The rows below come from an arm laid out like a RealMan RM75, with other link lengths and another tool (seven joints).
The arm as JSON. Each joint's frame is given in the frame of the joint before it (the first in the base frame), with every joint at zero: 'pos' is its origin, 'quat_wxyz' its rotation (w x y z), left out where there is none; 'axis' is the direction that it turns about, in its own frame. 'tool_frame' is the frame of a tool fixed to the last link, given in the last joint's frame.
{
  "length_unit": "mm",
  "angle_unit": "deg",
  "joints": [
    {
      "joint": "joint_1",
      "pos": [
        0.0,
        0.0,
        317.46
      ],
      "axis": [
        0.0,
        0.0,
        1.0
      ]
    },
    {
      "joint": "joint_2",
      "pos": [
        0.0,
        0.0,
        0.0
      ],
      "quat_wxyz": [
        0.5,
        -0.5,
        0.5,
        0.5
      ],
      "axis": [
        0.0,
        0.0,
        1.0
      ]
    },
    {
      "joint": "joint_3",
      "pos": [
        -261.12,
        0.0,
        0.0
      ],
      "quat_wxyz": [
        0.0,
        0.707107,
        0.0,
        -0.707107
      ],
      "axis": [
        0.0,
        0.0,
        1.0
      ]
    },
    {
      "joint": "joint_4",
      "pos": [
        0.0,
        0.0,
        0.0
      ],
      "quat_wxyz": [
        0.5,
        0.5,
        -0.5,
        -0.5
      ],
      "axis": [
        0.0,
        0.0,
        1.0
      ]
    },
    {
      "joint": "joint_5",
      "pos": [
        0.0,
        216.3,
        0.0
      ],
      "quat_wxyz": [
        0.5,
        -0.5,
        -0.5,
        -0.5
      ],
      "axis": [
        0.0,
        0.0,
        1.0
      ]
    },
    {
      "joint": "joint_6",
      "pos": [
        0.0,
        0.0,
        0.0
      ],
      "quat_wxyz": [
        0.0,
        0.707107,
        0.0,
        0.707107
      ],
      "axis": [
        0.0,
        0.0,
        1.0
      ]
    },
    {
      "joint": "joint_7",
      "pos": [
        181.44,
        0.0,
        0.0
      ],
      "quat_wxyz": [
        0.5,
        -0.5,
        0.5,
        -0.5
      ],
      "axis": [
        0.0,
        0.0,
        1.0
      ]
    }
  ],
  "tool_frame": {
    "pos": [
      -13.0,
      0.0,
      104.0
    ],
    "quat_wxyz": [
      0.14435,
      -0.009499,
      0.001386,
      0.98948
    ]
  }
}
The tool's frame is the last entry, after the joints.
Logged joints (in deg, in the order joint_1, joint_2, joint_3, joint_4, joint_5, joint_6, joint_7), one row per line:
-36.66 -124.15 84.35 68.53 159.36 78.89 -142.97
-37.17 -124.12 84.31 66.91 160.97 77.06 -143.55
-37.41 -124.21 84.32 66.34 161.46 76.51 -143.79
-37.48 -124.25 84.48 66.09 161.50 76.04 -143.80
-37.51 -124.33 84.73 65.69 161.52 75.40 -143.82
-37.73 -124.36 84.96 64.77 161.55 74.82 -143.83
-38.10 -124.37 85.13 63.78 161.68 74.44 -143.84
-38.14 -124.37 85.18 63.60 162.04 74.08 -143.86
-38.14 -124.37 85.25 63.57 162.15 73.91 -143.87
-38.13 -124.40 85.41 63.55 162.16 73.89 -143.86
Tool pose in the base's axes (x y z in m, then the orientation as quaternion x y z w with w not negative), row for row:
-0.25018 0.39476 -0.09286 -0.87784 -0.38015 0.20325 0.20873
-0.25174 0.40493 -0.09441 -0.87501 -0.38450 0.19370 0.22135
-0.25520 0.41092 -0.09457 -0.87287 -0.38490 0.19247 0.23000
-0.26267 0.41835 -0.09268 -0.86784 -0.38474 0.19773 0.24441
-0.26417 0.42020 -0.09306 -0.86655 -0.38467 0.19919 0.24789
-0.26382 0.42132 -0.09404 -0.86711 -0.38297 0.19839 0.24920
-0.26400 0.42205 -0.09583 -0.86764 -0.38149 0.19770 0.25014
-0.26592 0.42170 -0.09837 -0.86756 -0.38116 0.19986 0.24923
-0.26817 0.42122 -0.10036 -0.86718 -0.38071 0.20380 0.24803
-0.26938 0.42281 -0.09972 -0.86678 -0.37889 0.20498 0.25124
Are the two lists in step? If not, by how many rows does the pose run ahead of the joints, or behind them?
The pose runs 2 rows behind the joints: the pose in row i belongs to the joints in row i - 2.
